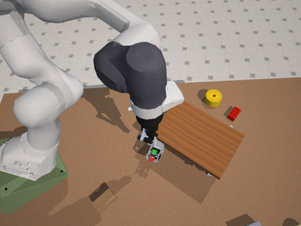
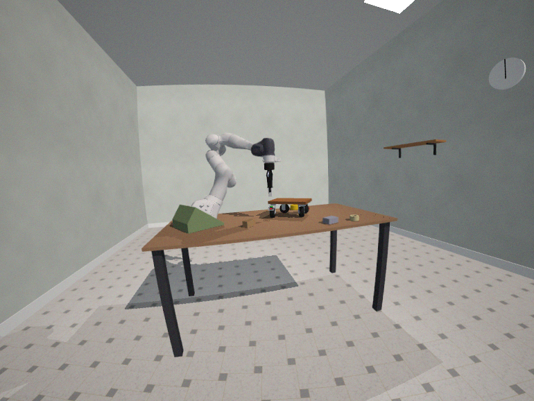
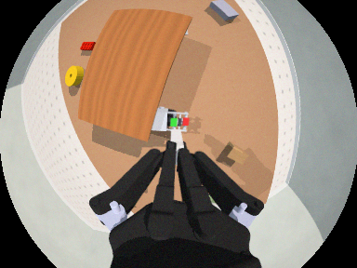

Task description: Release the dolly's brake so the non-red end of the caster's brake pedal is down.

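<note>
The caster brake pedal lies 1 cm to the right of my hand and 12 cm below it. The rest, counted from my hand: small wooden block: 19 cm behind, 16 cm to the right, 18 cm below; red brick: 37 cm ahead, 20 cm to the left, 19 cm below; yellow spool: 29 cm ahead, 29 cm to the left, 18 cm below.
</note>
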